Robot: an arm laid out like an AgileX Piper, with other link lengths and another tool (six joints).
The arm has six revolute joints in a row. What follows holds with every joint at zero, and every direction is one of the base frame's. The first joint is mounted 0.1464 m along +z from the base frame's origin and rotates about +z. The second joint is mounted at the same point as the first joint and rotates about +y. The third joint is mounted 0.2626 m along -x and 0.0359 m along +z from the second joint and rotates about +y. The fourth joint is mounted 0.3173 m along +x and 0.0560 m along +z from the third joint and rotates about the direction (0.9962, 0, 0.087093). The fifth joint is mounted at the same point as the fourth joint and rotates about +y. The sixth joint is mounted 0.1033 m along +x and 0.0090 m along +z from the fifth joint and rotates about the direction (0.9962, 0, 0.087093). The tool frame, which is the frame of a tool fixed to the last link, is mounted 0.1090 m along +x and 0.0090 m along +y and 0.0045 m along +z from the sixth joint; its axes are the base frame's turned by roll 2.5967, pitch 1.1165 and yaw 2.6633 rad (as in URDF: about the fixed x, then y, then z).
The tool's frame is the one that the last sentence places.
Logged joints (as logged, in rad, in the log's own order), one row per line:
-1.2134 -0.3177 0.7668 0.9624 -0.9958 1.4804
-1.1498 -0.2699 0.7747 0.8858 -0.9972 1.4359
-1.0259 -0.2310 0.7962 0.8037 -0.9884 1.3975
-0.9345 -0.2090 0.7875 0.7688 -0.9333 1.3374
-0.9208 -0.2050 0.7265 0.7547 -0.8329 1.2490
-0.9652 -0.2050 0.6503 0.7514 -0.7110 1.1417
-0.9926 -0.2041 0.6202 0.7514 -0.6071 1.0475
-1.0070 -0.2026 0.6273 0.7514 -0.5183 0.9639
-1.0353 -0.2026 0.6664 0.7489 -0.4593 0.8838
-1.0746 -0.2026 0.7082 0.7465 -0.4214 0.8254
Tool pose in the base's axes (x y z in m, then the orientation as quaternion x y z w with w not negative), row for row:
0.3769 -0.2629 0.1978 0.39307 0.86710 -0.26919 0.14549
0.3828 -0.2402 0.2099 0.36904 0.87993 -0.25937 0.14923
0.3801 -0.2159 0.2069 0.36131 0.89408 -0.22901 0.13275
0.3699 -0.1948 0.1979 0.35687 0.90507 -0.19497 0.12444
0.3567 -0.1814 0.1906 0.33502 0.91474 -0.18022 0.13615
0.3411 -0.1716 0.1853 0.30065 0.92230 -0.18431 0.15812
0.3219 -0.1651 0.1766 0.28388 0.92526 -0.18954 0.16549
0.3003 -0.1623 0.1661 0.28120 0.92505 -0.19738 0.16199
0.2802 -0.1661 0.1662 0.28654 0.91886 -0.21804 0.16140
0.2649 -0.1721 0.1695 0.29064 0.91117 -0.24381 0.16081
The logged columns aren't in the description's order. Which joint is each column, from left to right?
Columns, left to right: joint 4, joint 1, joint 5, joint 6, joint 3, joint 2.
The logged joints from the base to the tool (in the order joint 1, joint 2, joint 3, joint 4, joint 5, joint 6), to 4 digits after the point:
-0.3177 1.4804 -0.9958 -1.2134 0.7668 0.9624
-0.2699 1.4359 -0.9972 -1.1498 0.7747 0.8858
-0.2310 1.3975 -0.9884 -1.0259 0.7962 0.8037
-0.2090 1.3374 -0.9333 -0.9345 0.7875 0.7688
-0.2050 1.2490 -0.8329 -0.9208 0.7265 0.7547
-0.2050 1.1417 -0.7110 -0.9652 0.6503 0.7514
-0.2041 1.0475 -0.6071 -0.9926 0.6202 0.7514
-0.2026 0.9639 -0.5183 -1.0070 0.6273 0.7514
-0.2026 0.8838 -0.4593 -1.0353 0.6664 0.7489
-0.2026 0.8254 -0.4214 -1.0746 0.7082 0.7465

